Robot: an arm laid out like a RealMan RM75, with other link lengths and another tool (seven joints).
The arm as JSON. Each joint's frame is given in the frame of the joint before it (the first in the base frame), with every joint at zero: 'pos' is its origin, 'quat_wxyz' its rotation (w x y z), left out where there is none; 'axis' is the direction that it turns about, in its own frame. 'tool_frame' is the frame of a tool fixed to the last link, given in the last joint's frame.
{
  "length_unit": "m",
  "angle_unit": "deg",
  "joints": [
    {
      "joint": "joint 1",
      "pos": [
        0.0,
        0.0,
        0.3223
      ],
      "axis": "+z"
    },
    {
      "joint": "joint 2",
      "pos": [
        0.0,
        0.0,
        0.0
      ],
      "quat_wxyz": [
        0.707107,
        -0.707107,
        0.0,
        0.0
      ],
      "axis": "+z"
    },
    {
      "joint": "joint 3",
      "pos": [
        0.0,
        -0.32,
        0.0
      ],
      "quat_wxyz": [
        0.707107,
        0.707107,
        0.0,
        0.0
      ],
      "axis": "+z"
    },
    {
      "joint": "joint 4",
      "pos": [
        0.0,
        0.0,
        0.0
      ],
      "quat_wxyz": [
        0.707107,
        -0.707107,
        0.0,
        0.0
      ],
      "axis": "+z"
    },
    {
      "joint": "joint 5",
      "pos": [
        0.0,
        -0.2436,
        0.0
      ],
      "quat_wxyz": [
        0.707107,
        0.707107,
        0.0,
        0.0
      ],
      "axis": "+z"
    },
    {
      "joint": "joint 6",
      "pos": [
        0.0,
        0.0,
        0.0
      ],
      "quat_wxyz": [
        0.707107,
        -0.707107,
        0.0,
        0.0
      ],
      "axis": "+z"
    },
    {
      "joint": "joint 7",
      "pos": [
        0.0,
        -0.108,
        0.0
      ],
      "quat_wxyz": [
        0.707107,
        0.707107,
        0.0,
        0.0
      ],
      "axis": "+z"
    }
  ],
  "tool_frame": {
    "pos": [
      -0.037,
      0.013,
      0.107
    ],
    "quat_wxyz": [
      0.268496,
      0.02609,
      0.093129,
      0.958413
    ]
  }
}
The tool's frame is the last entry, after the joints.
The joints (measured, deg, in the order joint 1, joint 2, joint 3, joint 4, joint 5, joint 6, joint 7), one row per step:
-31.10, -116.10, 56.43, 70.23, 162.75, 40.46, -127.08
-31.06, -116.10, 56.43, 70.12, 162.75, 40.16, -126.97
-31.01, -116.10, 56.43, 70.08, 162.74, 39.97, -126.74
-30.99, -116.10, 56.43, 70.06, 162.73, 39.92, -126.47
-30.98, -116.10, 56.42, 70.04, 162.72, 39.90, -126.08
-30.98, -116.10, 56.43, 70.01, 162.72, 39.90, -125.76
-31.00, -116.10, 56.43, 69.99, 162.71, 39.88, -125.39
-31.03, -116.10, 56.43, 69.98, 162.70, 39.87, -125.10
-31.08, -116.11, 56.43, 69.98, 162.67, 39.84, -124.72
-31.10, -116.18, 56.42, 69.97, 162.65, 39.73, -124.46
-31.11, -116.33, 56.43, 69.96, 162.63, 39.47, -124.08
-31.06, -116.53, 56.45, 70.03, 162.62, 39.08, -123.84
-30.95, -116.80, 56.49, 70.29, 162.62, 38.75, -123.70
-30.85, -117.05, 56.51, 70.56, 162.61, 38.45, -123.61
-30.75, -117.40, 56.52, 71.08, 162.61, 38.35, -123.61
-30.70, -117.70, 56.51, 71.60, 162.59, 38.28, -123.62
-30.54, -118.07, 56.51, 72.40, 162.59, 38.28, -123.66
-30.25, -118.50, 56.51, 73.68, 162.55, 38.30, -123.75
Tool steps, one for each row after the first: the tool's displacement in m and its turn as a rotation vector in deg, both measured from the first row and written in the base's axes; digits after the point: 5 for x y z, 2 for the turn. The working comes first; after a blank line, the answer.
Tool pose at each row, in the base's axes (x y z in m, rotation vector in deg; the steps are taken from these numbers as rounded here):
-0.37951, 0.54670, 0.18837, -66.79, 127.21, 91.72
-0.38011, 0.54690, 0.18876, -66.60, 127.16, 91.94
-0.38059, 0.54692, 0.18923, -66.35, 127.28, 92.15
-0.38088, 0.54688, 0.18942, -66.16, 127.53, 92.26
-0.38118, 0.54683, 0.18965, -65.91, 127.90, 92.39
-0.38140, 0.54681, 0.18965, -65.72, 128.26, 92.48
-0.38138, 0.54697, 0.18983, -65.43, 128.63, 92.58
-0.38120, 0.54719, 0.18997, -65.19, 128.93, 92.66
-0.38071, 0.54762, 0.19013, -64.83, 129.29, 92.75
-0.38035, 0.54790, 0.18982, -64.56, 129.48, 92.80
-0.37970, 0.54836, 0.18908, -64.11, 129.72, 92.90
-0.37887, 0.54876, 0.18847, -63.62, 129.71, 93.06
-0.37749, 0.54886, 0.18775, -63.13, 129.59, 93.19
-0.37605, 0.54898, 0.18726, -62.69, 129.41, 93.31
-0.37339, 0.54894, 0.18638, -62.26, 129.16, 93.26
-0.37041, 0.54918, 0.18602, -61.80, 128.90, 93.23
-0.36696, 0.54888, 0.18611, -61.26, 128.55, 93.25
-0.36202, 0.54827, 0.18786, -60.38, 127.95, 93.44

-0.00060, 0.00020, 0.00039, 0.14, 0.13, -0.07
-0.00108, 0.00022, 0.00086, 0.17, 0.35, -0.16
-0.00137, 0.00018, 0.00105, 0.08, 0.59, -0.22
-0.00167, 0.00013, 0.00128, -0.06, 0.91, -0.31
-0.00189, 0.00011, 0.00128, -0.23, 1.19, -0.37
-0.00187, 0.00027, 0.00146, -0.38, 1.49, -0.49
-0.00169, 0.00049, 0.00160, -0.50, 1.74, -0.59
-0.00120, 0.00092, 0.00176, -0.63, 2.04, -0.76
-0.00084, 0.00120, 0.00145, -0.68, 2.21, -0.91
-0.00019, 0.00166, 0.00071, -0.72, 2.45, -1.15
0.00064, 0.00206, 0.00010, -0.57, 2.60, -1.44
0.00202, 0.00216, -0.00062, -0.36, 2.66, -1.74
0.00346, 0.00228, -0.00111, -0.13, 2.68, -2.03
0.00612, 0.00224, -0.00199, 0.10, 2.55, -2.38
0.00910, 0.00248, -0.00235, 0.35, 2.43, -2.74
0.01255, 0.00218, -0.00226, 0.68, 2.29, -3.15
0.01749, 0.00157, -0.00051, 1.29, 2.17, -3.77

